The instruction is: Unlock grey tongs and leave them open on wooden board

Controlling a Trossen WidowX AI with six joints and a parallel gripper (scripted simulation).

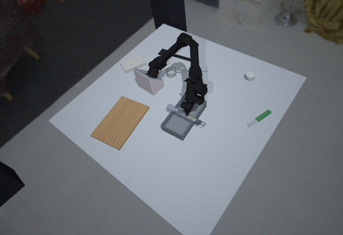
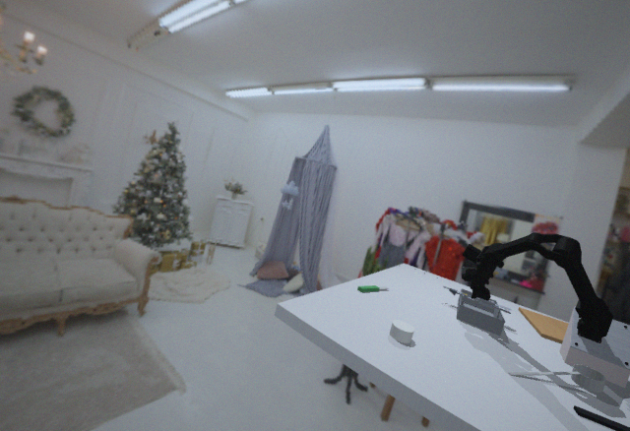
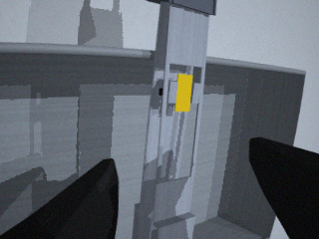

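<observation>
My gripper tip is 20 mm short of the yellow lock piece, 20 mm above it and 10 mm to the left of it. Round my gripper tip: wooden board (370 mm behind, 280 mm to the right, 80 mm below); green-handled tool (340 mm ahead, 270 mm to the left, 80 mm below); grey roasting tin (60 mm below, 40 mm behind).
</observation>
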